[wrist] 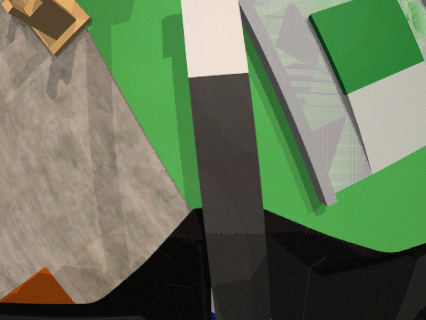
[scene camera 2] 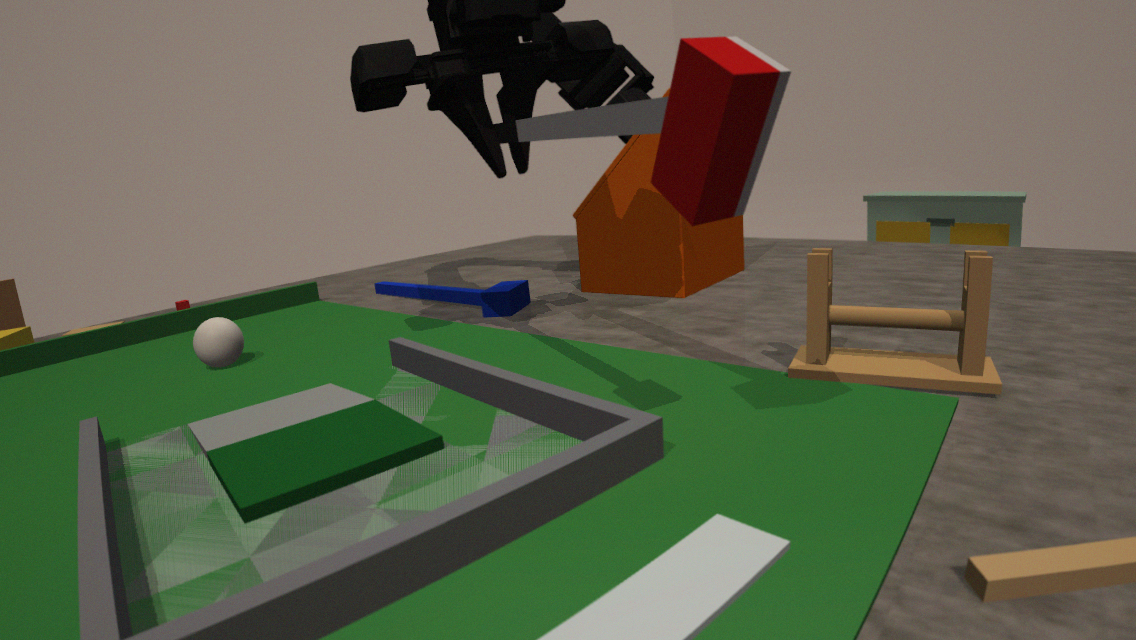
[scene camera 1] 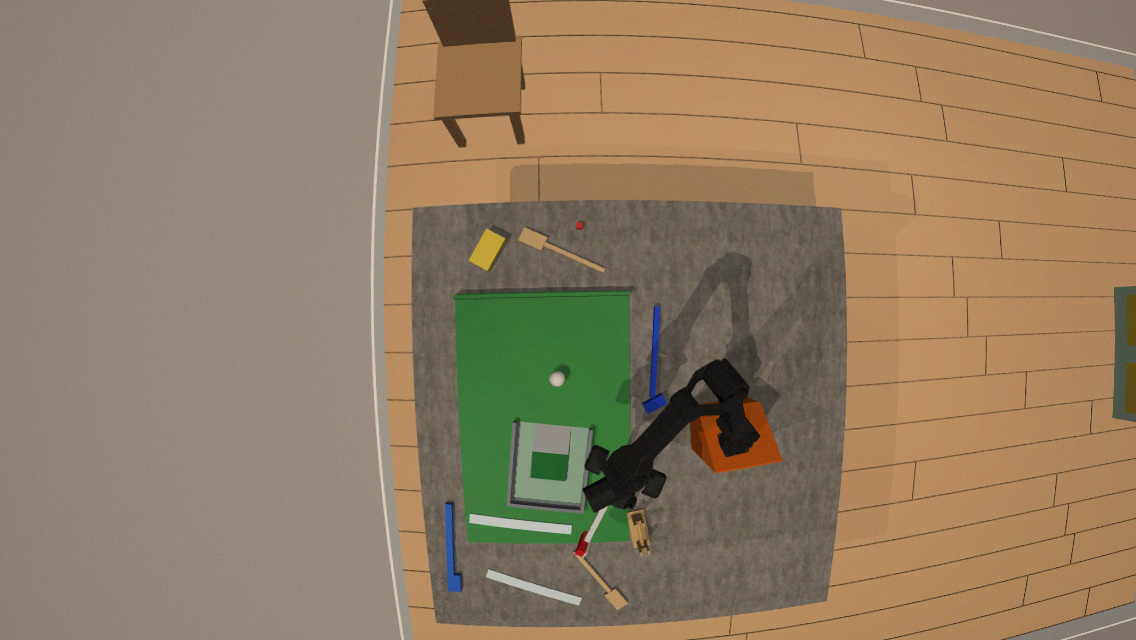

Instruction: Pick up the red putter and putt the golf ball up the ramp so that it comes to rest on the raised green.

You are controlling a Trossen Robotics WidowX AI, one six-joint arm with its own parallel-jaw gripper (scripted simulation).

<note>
In view: my gripper (scene camera 2: 513, 174), a blue putter (scene camera 2: 506, 298), a white bar (scene camera 1: 474, 518), a white golf ball (scene camera 2: 218, 342), a yellow block (scene camera 1: 490, 245), a green mat (scene camera 2: 838, 469) and a wooden stand (scene camera 2: 969, 371).
The blue putter shows as well in scene camera 1 (scene camera 1: 654, 403). My gripper shows as well in the wrist view (wrist: 221, 216) and in scene camera 1 (scene camera 1: 621, 467). The green mat is seen too in the wrist view (wrist: 376, 213) and in scene camera 1 (scene camera 1: 507, 348). The wrist view does not show the white bar: it is out of frame. The wrist view misses the white golf ball: it is out of frame.
</note>
